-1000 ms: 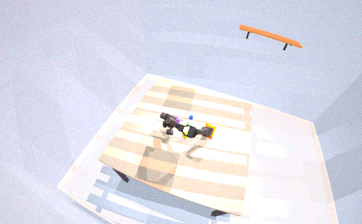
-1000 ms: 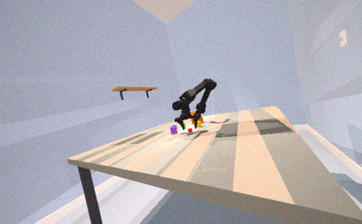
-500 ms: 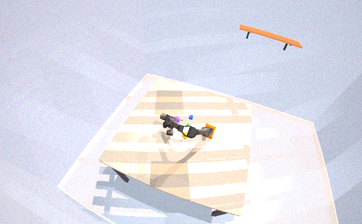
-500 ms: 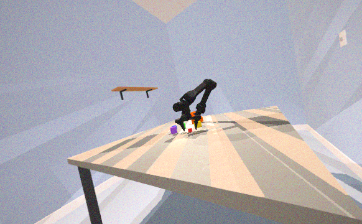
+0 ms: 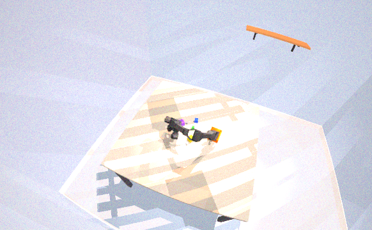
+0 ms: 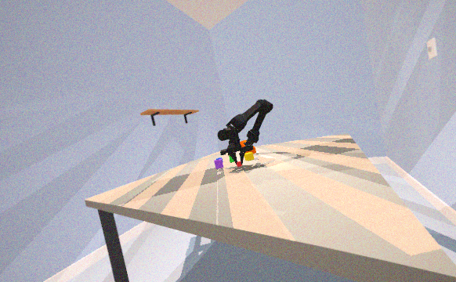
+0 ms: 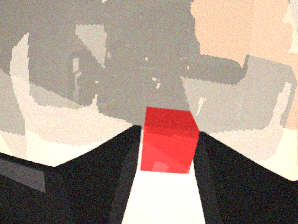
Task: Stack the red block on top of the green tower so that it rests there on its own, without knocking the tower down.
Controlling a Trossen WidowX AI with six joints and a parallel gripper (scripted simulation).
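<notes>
The blue block is 25 cm to the right of my gripper tip, 10 cm behind it and 1 cm above it. From my gripper tip the other things lie so: yellow block: 14 cm behind, 2 cm to the right, 1 cm above; then red block: right at my gripper tip; then purple block: 15 cm to the right, 2 cm ahead, 2 cm above.
</notes>
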